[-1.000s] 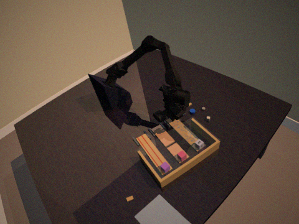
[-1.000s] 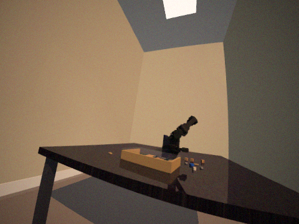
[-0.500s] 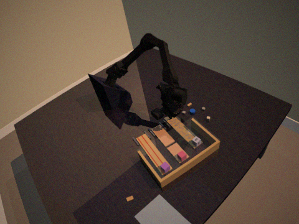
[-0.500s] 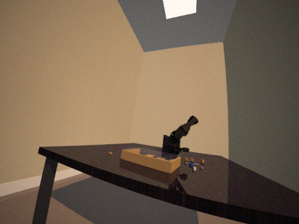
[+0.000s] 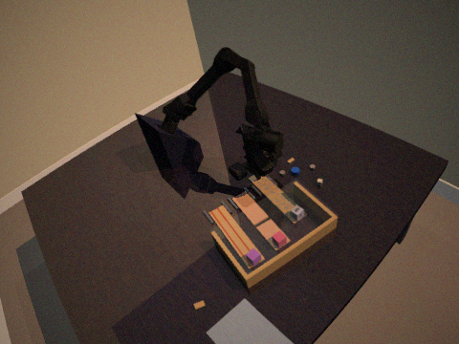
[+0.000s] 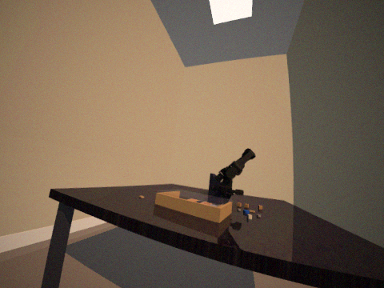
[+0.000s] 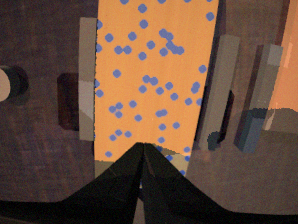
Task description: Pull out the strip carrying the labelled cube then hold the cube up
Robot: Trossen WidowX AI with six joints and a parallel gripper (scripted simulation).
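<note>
The dotted strip lies 10 cm ahead of my gripper tip. Also, from my gripper tip: blue cylinder (12 cm to the left, 6 cm ahead).
</note>
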